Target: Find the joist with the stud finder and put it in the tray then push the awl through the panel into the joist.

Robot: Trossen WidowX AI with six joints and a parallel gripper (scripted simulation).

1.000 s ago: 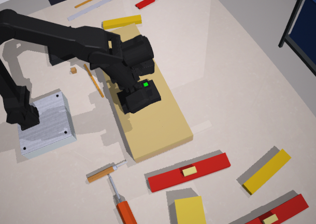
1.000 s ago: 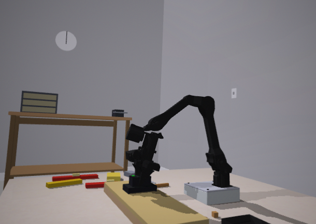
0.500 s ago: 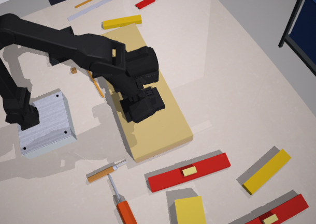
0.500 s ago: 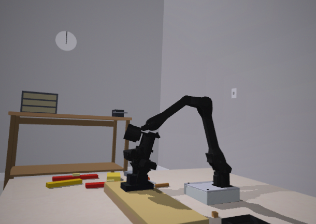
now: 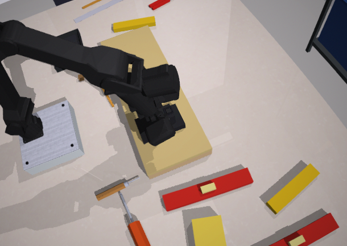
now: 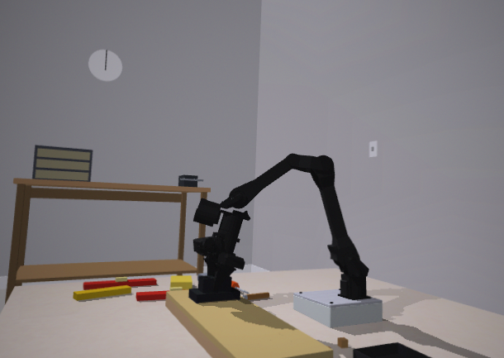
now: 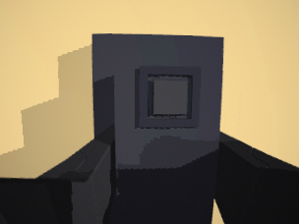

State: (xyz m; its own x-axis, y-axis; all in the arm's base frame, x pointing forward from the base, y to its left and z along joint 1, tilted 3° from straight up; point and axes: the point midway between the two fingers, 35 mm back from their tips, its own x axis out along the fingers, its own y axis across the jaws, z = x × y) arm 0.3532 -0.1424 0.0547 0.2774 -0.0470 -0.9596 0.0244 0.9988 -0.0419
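Right now my gripper tip is 460 mm to the right of the black tray, 200 mm past it and 50 mm above it. From my gripper tip the other things lie so: orange screwdriver: 190 mm to the right, 170 mm behind, 50 mm below; then stud finder: 20 mm above, 10 mm ahead; then ruler: 650 mm to the left, 60 mm below.
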